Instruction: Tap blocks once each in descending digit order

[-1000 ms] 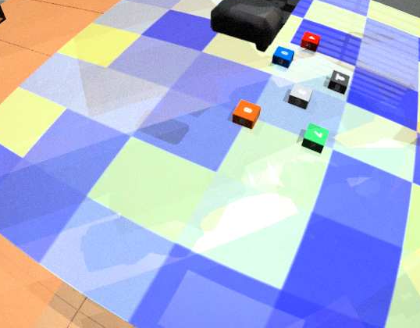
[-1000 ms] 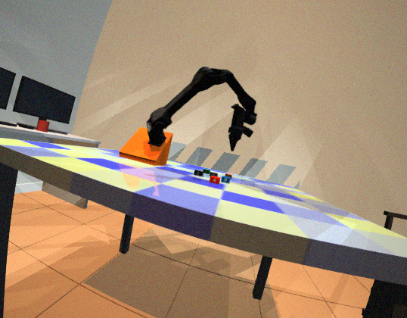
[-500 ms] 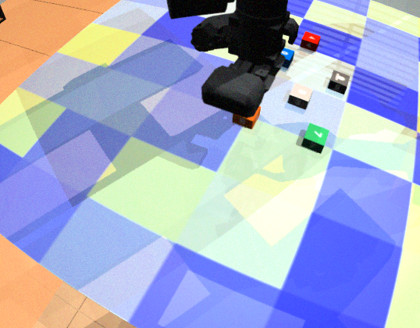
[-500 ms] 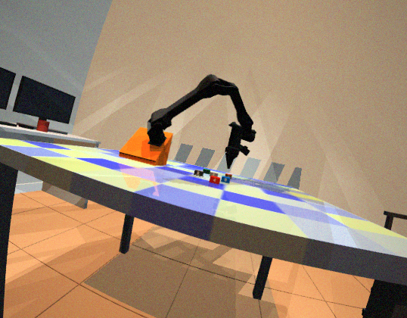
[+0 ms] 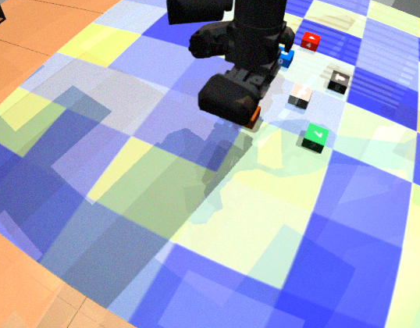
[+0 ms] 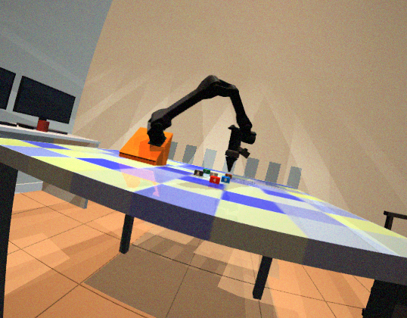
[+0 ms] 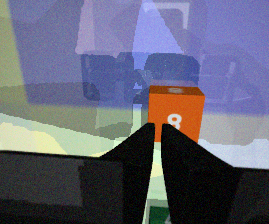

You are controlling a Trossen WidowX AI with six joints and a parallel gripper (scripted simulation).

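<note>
Right now the orange 8 block is 2 cm below my gripper tip and 1 cm to the right of it. Also, from my gripper tip: dark block 17 cm to the right, 11 cm behind, 2 cm below; then blue 0 block 17 cm to the right, 2 cm below; then green 7 block 11 cm behind, 2 cm to the right, 2 cm below.
</note>
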